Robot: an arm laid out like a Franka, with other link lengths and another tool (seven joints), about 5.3 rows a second.
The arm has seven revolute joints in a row. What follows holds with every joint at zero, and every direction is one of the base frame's.
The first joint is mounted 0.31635 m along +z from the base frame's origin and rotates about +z.
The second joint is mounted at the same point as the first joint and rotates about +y.
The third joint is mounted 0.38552 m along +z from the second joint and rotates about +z.
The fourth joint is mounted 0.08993 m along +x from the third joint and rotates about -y.
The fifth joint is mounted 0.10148 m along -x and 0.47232 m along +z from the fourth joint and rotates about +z.
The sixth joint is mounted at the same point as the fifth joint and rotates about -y.
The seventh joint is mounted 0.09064 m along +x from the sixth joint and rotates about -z.
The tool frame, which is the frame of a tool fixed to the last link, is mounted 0.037 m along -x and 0.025 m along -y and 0.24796 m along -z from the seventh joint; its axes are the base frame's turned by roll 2.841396, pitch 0 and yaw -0.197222 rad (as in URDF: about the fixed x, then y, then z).
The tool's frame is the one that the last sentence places.
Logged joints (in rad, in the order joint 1, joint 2, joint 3, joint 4, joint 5, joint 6, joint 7), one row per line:
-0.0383 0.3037 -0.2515 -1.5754 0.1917 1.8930 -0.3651
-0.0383 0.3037 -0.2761 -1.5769 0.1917 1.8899 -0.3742
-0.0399 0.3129 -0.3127 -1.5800 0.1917 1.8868 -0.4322
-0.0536 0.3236 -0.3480 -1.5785 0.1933 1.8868 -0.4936
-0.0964 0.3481 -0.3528 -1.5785 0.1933 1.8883 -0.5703
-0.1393 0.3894 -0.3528 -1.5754 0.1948 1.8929 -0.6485
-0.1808 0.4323 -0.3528 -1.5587 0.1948 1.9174 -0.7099
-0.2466 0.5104 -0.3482 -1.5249 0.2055 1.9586 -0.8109
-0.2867 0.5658 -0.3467 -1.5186 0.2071 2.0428 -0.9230
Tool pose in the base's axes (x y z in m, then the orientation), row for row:
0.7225 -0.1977 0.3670 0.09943 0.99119 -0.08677 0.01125
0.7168 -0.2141 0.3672 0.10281 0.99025 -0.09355 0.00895
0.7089 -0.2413 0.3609 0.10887 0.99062 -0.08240 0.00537
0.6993 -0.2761 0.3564 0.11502 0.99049 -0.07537 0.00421
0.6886 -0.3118 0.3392 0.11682 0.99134 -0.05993 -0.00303
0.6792 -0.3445 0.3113 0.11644 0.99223 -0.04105 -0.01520
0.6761 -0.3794 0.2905 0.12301 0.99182 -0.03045 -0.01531
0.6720 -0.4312 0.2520 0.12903 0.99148 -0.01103 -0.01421
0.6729 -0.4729 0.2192 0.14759 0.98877 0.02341 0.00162
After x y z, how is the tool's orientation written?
As a quaternion, w x y z.
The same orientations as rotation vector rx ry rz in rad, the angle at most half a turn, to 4 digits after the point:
2.9310 -0.2566 0.0333
2.9225 -0.2761 0.0264
2.9133 -0.2423 0.0158
2.9026 -0.2209 0.0123
2.9021 -0.1754 -0.0089
2.9054 -0.1202 -0.0445
2.8932 -0.0888 -0.0447
2.8823 -0.0321 -0.0413
2.8445 0.0673 0.0047

